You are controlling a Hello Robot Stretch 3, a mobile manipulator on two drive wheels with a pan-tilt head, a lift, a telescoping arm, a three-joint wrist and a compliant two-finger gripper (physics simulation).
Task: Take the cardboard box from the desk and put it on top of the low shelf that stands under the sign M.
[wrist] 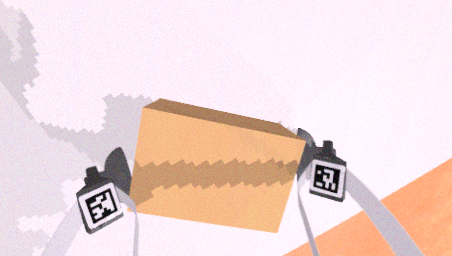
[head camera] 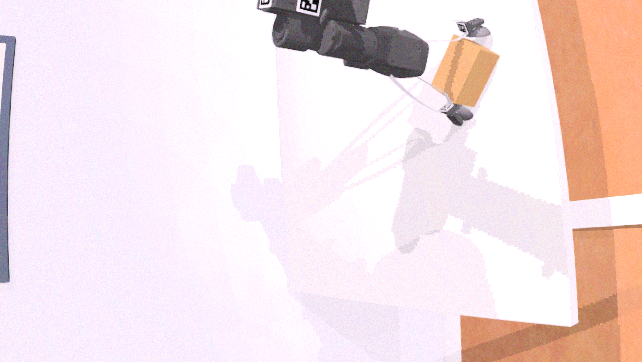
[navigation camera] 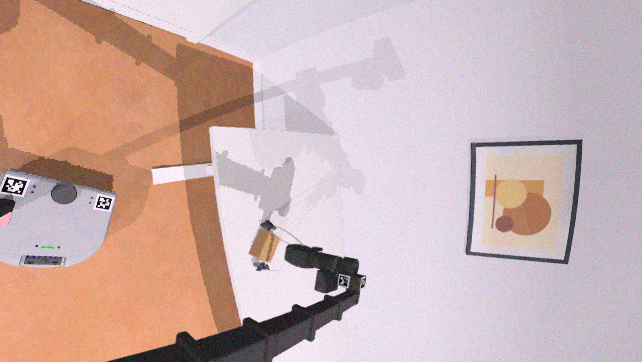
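Seen in the pictures: gripper, fingertip midpoint: [head camera: 477, 75] [navigation camera: 258, 243]; robot's base, link origin: [navigation camera: 64, 192].
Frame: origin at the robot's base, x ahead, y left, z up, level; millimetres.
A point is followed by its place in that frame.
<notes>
The orange-brown cardboard box [head camera: 465, 72] {x -15, y -482, z 771 mm} [navigation camera: 263, 246] {x -17, y -475, z 769 mm} [wrist: 215, 150] rests on the white desk [head camera: 525, 150] {x 77, y -384, z 721 mm} [navigation camera: 235, 220] {x 47, y -387, z 720 mm} [wrist: 240, 60], near the desk's long edge. My gripper [head camera: 469, 72] {x -18, y -499, z 721 mm} [navigation camera: 264, 245] {x -18, y -499, z 721 mm} [wrist: 212, 156] {x -18, y -499, z 721 mm} is open, with its two fingertips on either side of the box, close to its two ends. In the wrist view, the right fingertip is partly hidden behind the box's corner, and the left one is at its left edge. Whether they touch it is unclear. The low shelf and the sign M do not show in these views.
A framed picture [navigation camera: 525, 200] {x 289, y -1088, z 1634 mm} hangs on the pale wall [navigation camera: 415, 175] {x 398, y -1066, z 1130 mm} beyond the desk. My black arm [navigation camera: 280, 330] {x -84, y -228, z 1070 mm} reaches over the desk. My base [navigation camera: 60, 230] {x -127, y -21, z 160 mm} stands on the orange floor [navigation camera: 125, 300] {x -471, y -336, z 1 mm}. A white desk leg [head camera: 607, 212] [navigation camera: 180, 173] shows by the long edge.
</notes>
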